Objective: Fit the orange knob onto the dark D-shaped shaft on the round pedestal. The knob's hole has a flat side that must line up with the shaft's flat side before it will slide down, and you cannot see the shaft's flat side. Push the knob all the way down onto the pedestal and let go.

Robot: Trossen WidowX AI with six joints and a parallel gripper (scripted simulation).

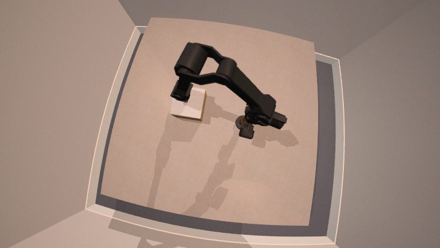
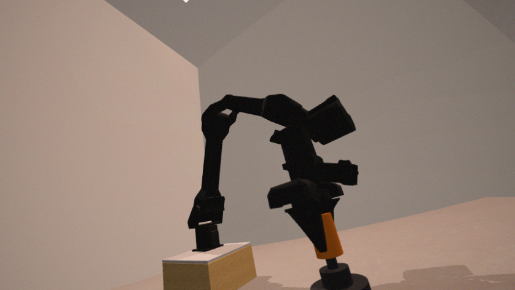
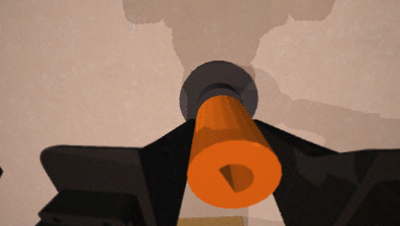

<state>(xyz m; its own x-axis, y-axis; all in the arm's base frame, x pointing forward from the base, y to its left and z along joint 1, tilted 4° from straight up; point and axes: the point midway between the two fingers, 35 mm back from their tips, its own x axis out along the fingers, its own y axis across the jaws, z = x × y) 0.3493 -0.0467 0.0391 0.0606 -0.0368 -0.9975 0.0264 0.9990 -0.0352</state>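
My gripper tip is now 2 cm below the orange knob. The rest, counted from my gripper tip: round dark pedestal (4 cm below).
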